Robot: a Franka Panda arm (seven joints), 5 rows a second.
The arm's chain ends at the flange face. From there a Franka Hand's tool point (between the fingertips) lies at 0.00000 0.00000 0.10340 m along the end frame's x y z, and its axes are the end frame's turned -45 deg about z.
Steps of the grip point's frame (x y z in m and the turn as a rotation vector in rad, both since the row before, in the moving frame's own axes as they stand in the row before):
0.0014 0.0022 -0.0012 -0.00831 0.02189 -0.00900
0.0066 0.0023 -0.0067 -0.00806 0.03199 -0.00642
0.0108 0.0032 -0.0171 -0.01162 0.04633 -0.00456
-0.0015 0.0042 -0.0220 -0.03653 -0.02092 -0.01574
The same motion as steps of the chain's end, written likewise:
0.0003 0.0016 -0.0012 0.00960 0.02135 -0.00900
0.0034 -0.0013 -0.0066 0.01692 0.02832 -0.00642
0.0057 -0.0028 -0.0170 0.02454 0.04098 -0.00456
0.0007 -0.0002 -0.0219 -0.04062 0.01104 -0.01574

